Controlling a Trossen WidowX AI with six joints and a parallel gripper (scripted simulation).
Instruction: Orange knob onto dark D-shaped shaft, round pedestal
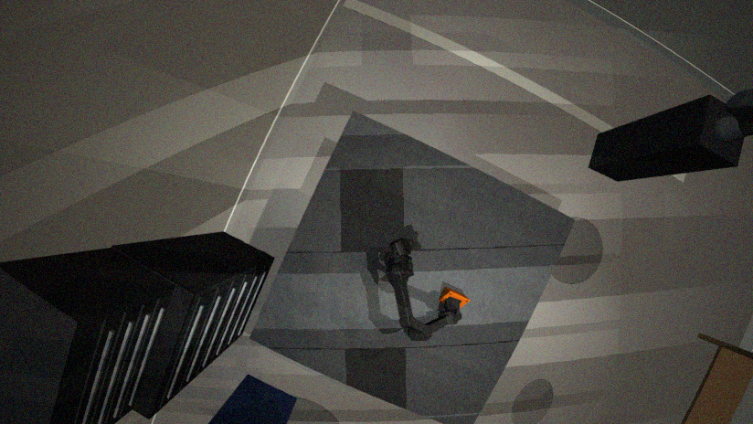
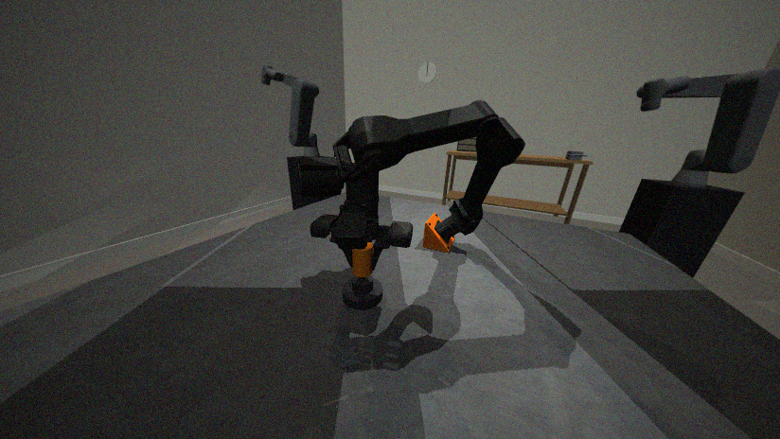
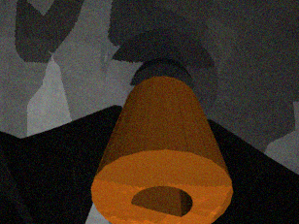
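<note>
Now: the orange knob 2 cm above my gripper tip. Round my gripper tip: dark pedestal: 4 cm below.
</note>
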